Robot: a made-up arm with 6 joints.
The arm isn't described. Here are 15 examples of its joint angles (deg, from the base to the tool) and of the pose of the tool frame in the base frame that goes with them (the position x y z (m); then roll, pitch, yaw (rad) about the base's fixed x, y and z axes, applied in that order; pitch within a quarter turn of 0, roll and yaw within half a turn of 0).
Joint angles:
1: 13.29 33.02 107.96 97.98 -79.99 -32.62
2: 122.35 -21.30 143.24 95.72 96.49 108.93
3: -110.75 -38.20 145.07 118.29 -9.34 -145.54
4: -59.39 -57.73 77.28 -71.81 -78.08 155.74
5: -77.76 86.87 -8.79 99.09 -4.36 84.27
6: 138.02 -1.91 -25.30 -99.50 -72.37 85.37
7: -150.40 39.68 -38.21 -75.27 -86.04 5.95
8: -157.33 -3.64 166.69 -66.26 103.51 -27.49
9: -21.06 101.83 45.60 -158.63 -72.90 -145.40
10: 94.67 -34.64 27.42 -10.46 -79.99 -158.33
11: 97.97 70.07 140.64 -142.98 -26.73 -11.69
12: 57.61 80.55 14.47 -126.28 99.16 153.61
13: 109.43 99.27 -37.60 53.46 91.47 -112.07
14: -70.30 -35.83 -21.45 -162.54 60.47 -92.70
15: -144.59 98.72 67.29 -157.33 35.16 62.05
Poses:
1: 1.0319 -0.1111 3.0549 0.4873 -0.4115 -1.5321
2: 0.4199 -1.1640 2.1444 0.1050 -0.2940 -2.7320
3: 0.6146 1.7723 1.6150 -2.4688 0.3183 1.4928
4: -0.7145 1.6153 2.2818 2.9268 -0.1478 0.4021
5: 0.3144 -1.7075 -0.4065 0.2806 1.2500 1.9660
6: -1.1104 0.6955 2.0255 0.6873 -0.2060 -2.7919
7: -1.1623 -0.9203 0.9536 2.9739 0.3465 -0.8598
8: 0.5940 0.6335 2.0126 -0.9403 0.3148 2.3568
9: 2.4204 -0.8646 -0.0864 -0.7158 -0.4272 0.1590
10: 0.0269 0.0135 2.9142 2.9877 0.5311 1.7992
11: -0.2518 1.5899 2.5919 2.0084 -1.2933 2.5712
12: 1.2983 1.4975 0.2395 -2.1647 0.2271 -1.0226
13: -0.5801 1.0442 -0.3580 2.7584 0.6432 2.8947
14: 0.0486 -0.5516 2.2181 -1.5606 0.7780 -1.2759
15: -2.2096 -1.4485 0.0239 1.0759 0.9991 2.8452
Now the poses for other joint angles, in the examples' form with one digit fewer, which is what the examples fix.
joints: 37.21 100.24 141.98 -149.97 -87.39 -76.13
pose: 1.516 1.270 1.630 2.177 -0.631 2.786
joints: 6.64 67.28 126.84 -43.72 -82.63 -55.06
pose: 1.955 0.377 2.254 1.428 0.224 0.669
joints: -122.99 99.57 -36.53 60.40 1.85 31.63
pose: -0.491 -0.654 -0.488 1.433 0.771 0.634
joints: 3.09 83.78 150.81 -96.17 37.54 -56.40
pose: 1.868 -0.164 2.187 -2.672 -0.579 -0.830
